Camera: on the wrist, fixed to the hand. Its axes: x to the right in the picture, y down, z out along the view.
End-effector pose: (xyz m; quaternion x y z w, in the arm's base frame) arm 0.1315 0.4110 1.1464 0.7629 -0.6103 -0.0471 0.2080
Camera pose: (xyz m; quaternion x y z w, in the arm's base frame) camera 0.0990 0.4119 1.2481 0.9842 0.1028 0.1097 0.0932
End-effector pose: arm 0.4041 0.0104 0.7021 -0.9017 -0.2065 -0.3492 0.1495
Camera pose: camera 0.3961 -0.0798 0.7586 -0.3967 -0.7701 -0.4901 0.0968
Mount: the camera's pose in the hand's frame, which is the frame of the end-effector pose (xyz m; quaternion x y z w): 0.0095 0.0676 -0.0821 0.1957 0.2083 -0.6519 0.7024
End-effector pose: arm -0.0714 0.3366 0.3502 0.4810 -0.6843 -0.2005 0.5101
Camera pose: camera -0.0291 0.3770 0.4395 0.9255 -0.1001 -0.2392 0.2760
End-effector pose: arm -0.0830 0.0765 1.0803 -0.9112 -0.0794 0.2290 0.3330
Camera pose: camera -0.0365 -0.0193 1.0886 -0.5708 -0.5356 -0.2305 0.5781
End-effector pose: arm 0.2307 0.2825 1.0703 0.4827 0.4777 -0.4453 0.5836
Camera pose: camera 0.2879 0.3724 1.0639 -0.2346 -0.6846 0.6861 0.0743
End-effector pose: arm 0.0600 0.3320 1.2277 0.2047 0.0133 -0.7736 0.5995
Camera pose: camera 0.1459 0.3261 1.1646 -0.4136 -0.1163 0.8942 0.1261
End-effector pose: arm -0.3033 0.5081 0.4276 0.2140 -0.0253 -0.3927 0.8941
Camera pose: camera -0.2325 0.5717 0.3792 0.4236 0.2311 -0.8091 0.3354
